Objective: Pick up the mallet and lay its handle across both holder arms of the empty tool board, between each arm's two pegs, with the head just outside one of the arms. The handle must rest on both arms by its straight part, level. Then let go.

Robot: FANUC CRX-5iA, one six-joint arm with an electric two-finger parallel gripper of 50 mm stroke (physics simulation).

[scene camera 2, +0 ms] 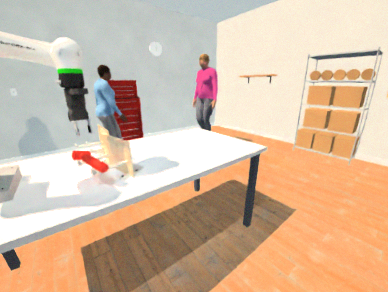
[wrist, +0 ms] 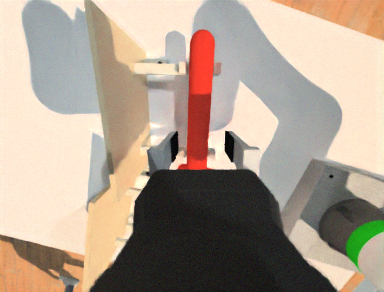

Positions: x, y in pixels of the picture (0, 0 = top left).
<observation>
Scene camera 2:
tan tool board: 117, 151
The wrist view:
my gripper: 201, 141
red mallet: 202, 44
</observation>
